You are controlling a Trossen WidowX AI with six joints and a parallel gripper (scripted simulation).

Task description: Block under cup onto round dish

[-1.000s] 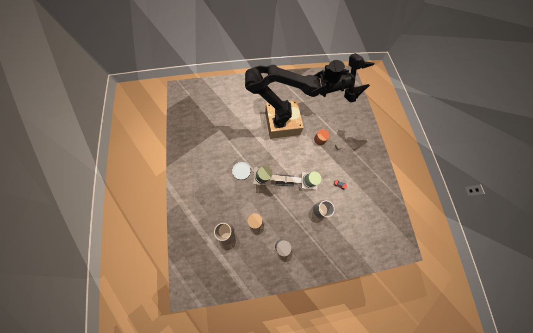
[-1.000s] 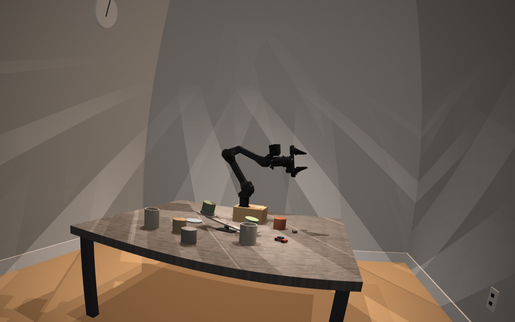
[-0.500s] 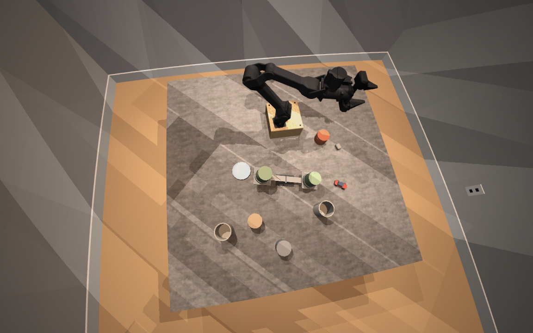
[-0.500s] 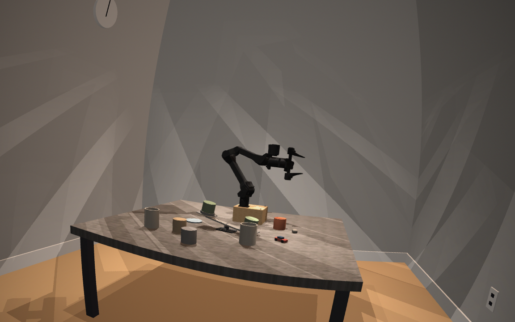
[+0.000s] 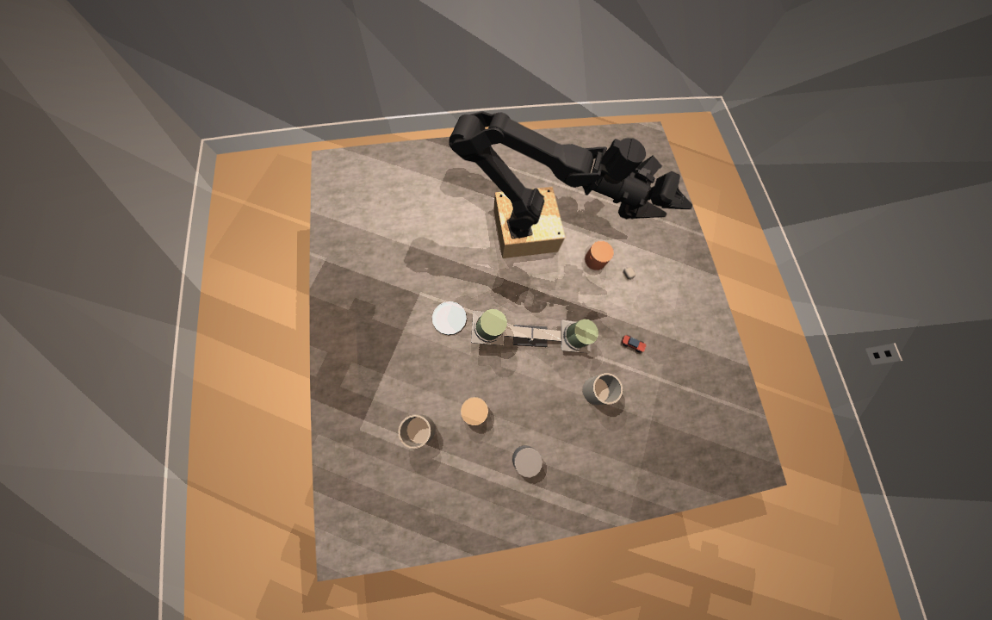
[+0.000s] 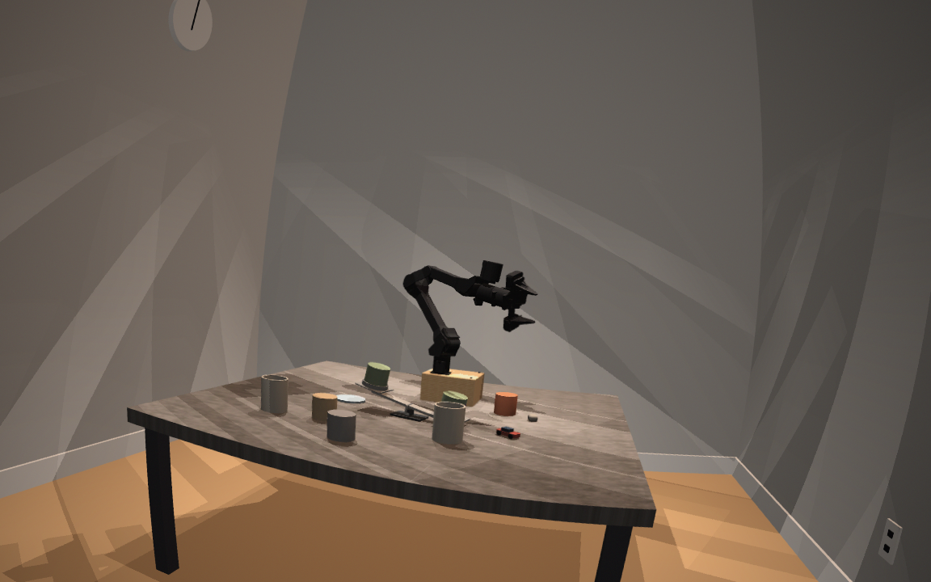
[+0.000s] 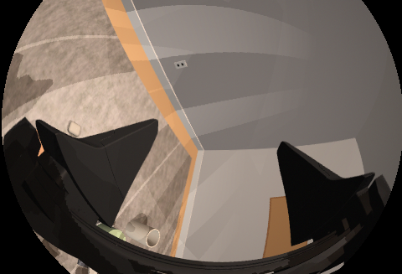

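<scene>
Now: gripper tip 18 cm short of the grey block, 21 cm to the left of it and 31 cm above it. The rest, counted from my gripper tip: red toy car (23 cm ahead, 4 cm to the right, 33 cm below); then small stone (2 cm ahead, 3 cm to the left, 34 cm below); then orange-red cylinder (5 cm behind, 8 cm to the right, 31 cm below).
</scene>
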